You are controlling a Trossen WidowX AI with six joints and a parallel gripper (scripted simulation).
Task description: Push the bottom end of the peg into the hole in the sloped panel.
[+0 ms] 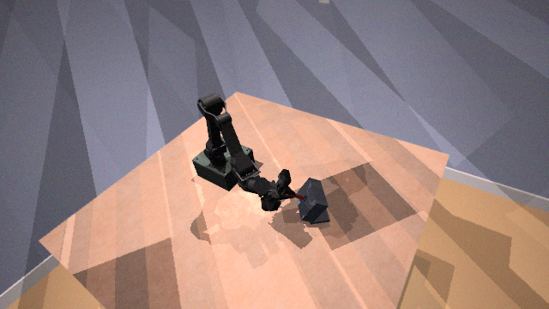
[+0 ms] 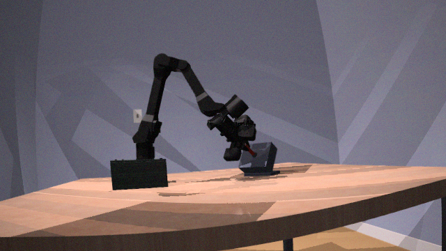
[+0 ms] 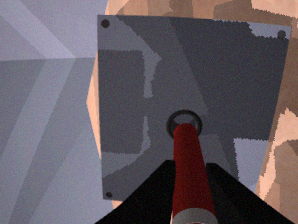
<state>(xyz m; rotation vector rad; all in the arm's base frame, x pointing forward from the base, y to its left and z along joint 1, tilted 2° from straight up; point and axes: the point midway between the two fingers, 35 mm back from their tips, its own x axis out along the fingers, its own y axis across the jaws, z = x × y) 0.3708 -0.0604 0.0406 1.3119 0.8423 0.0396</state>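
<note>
Now: gripper tip 50 mm short of the dark sloped panel, 40 mm to the right of it and 40 mm above it. Round my gripper tip: round red peg: 10 mm behind, 10 mm to the right, 10 mm above.
</note>
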